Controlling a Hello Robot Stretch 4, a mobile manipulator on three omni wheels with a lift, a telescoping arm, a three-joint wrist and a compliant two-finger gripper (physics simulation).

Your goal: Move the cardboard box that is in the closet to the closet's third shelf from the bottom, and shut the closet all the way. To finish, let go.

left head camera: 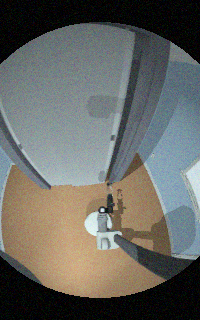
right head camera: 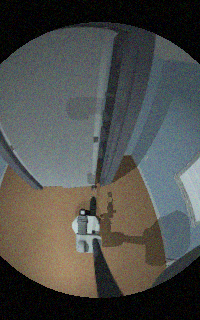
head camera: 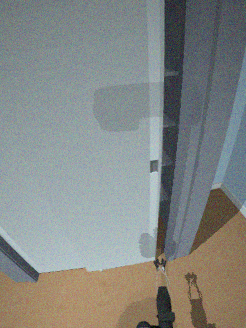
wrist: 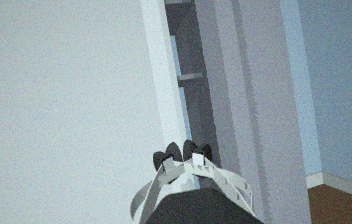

Labels:
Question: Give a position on a closet door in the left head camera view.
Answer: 81, 84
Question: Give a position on a closet door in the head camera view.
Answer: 89, 89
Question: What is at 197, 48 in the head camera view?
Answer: A closet frame.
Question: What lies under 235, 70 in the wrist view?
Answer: A closet frame.

